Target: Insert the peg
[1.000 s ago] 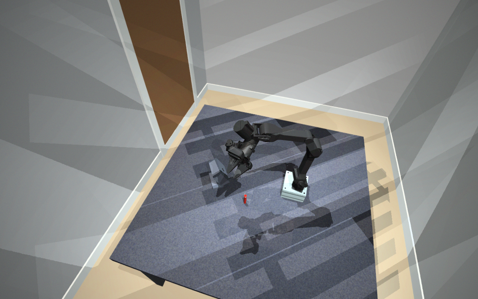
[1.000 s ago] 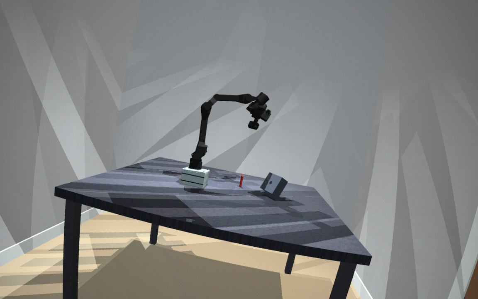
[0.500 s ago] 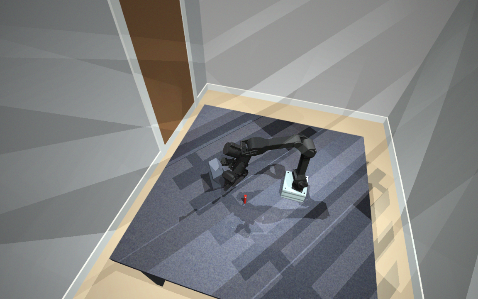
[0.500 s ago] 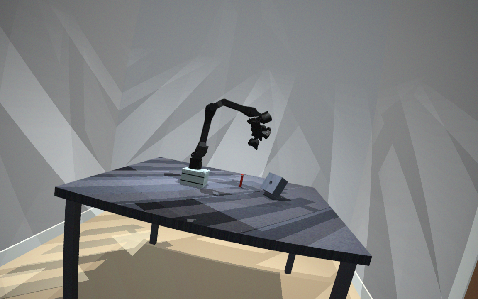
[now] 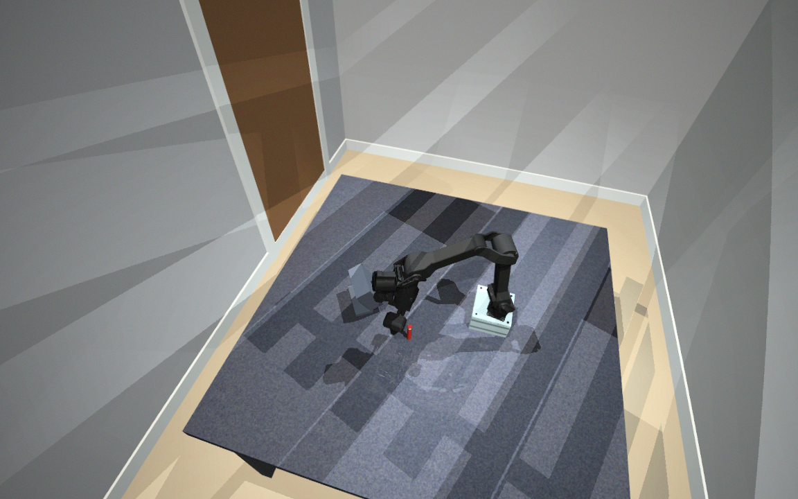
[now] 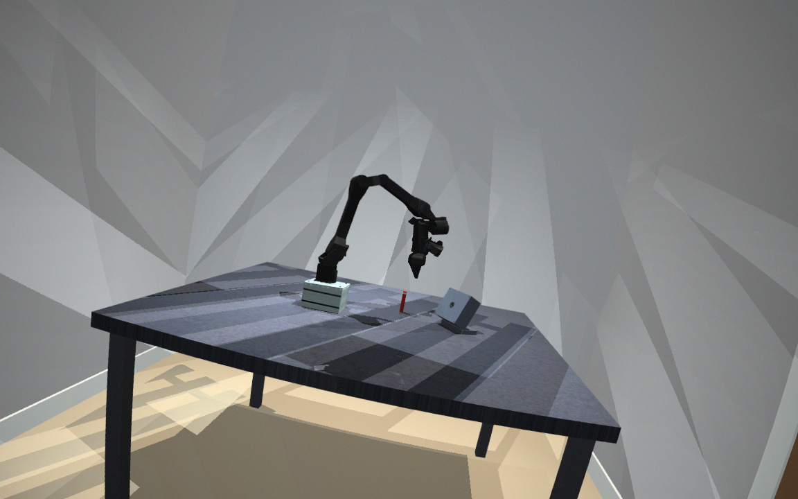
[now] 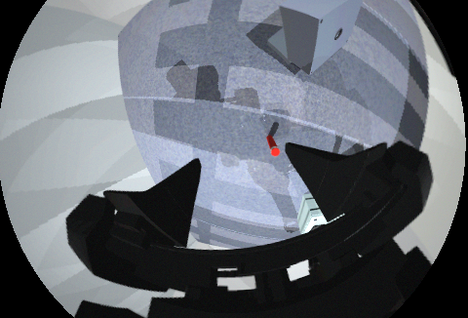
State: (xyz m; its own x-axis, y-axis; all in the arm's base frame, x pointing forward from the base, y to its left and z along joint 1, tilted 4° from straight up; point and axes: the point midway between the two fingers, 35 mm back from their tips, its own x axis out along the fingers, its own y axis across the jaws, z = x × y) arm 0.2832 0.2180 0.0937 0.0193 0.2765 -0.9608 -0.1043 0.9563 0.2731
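The red round peg lies 30 mm behind my gripper tip, 50 mm to the right of it and 90 mm below it. The rest, counted from my gripper tip: grey sloped panel: 180 mm ahead, 130 mm to the right, 70 mm below.
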